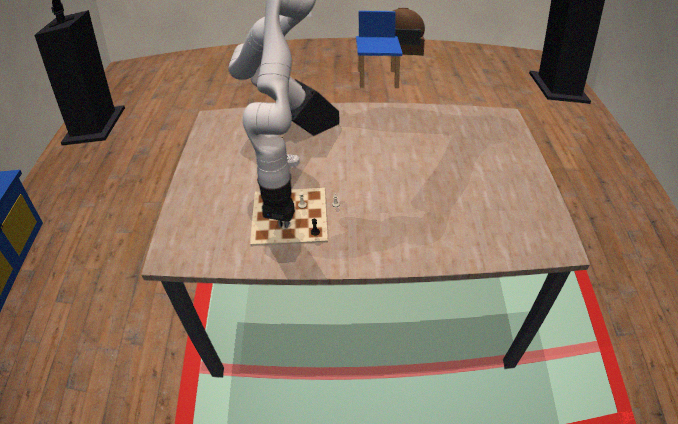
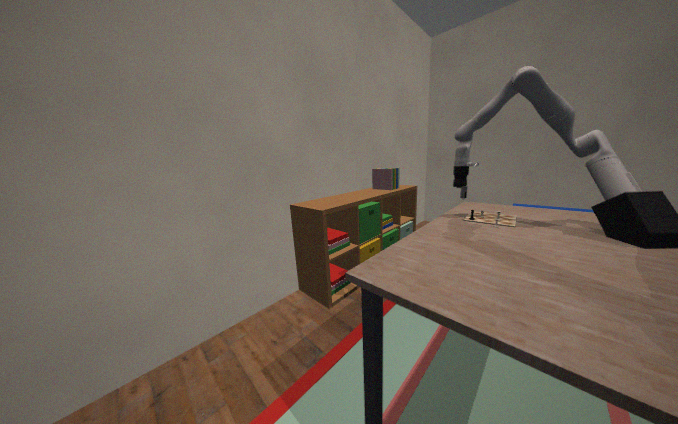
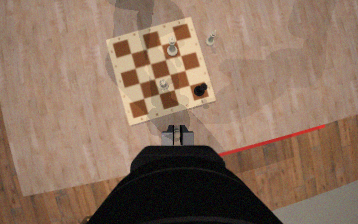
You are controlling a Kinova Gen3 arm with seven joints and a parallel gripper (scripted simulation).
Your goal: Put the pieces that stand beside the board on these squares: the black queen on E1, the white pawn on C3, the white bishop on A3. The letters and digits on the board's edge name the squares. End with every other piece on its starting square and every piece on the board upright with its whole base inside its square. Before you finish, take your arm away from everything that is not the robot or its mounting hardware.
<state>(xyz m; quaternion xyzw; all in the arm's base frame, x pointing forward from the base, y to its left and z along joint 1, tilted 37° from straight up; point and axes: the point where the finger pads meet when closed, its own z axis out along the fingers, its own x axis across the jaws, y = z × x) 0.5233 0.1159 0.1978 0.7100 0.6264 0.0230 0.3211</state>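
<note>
Right now my hand is 140 mm past the chessboard, 120 mm above it and 10 mm to the left of it. The rest, counted from my hand: black queen: 90 mm below, 70 mm to the left, 70 mm behind; then white pawn: 10 mm below.
</note>
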